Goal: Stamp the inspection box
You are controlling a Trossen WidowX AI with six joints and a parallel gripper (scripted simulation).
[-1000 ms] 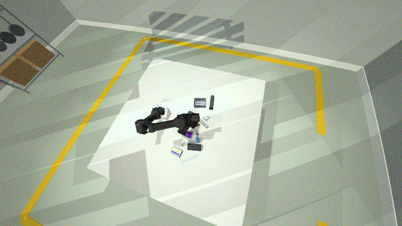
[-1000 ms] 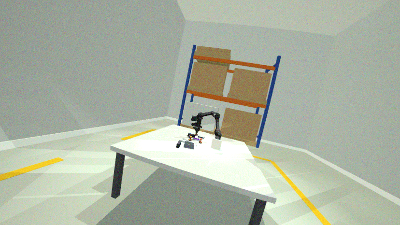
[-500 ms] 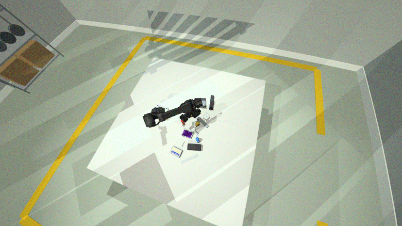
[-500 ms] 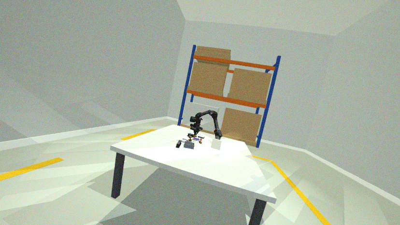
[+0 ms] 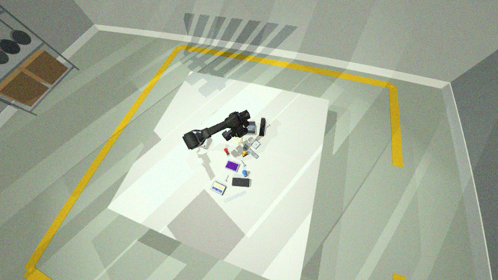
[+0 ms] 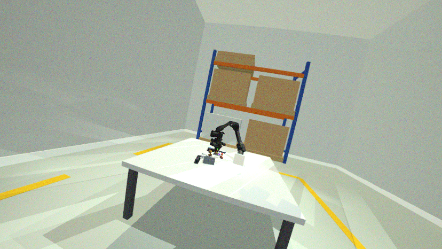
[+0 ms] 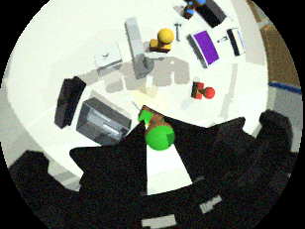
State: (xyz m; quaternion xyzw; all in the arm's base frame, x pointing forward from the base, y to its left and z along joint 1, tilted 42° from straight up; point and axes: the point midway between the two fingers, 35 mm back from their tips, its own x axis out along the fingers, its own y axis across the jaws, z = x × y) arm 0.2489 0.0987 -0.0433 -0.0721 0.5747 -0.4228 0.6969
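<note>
The pale beige sheet is 1 cm behind my gripper tip and 10 cm below it. The rest, counted from my gripper tip: green-knobbed stamp (right at my gripper tip); grey tray (3 cm ahead, 11 cm to the left, 8 cm below); yellow-knobbed stamp (9 cm ahead, 9 cm to the right, 7 cm below).
</note>
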